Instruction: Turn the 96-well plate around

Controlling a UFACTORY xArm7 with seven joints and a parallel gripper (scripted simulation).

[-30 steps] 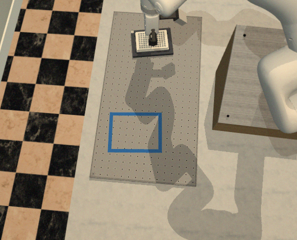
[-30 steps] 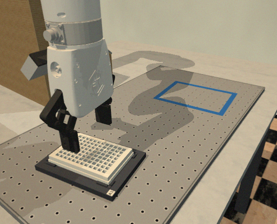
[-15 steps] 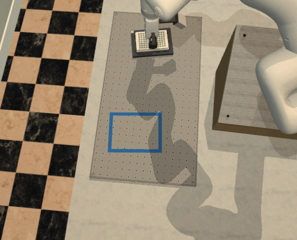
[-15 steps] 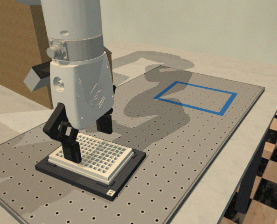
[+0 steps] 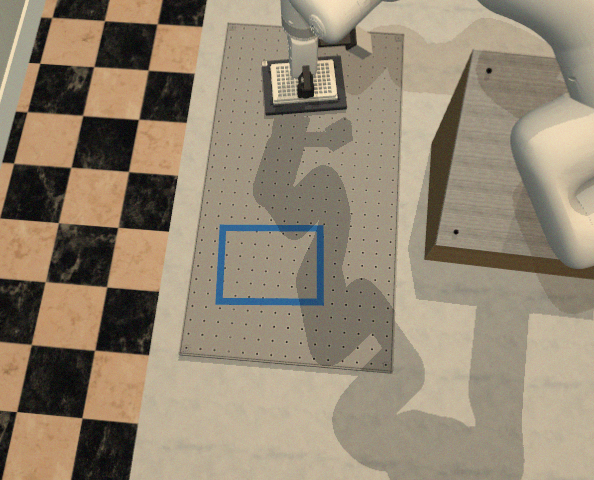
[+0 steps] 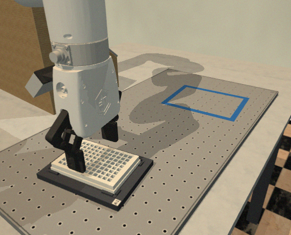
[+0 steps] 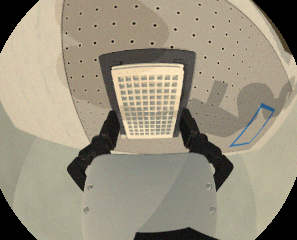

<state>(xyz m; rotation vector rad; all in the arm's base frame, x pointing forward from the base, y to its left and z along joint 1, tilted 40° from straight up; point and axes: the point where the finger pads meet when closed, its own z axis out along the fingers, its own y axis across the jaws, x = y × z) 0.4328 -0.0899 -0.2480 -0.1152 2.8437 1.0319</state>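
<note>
My gripper is now 3 cm above the white 96-well plate. From my hand the other things lie so: dark plate nest N1: 4 cm below; then A1 label: 8 cm ahead, 5 cm to the right, 4 cm below.
</note>
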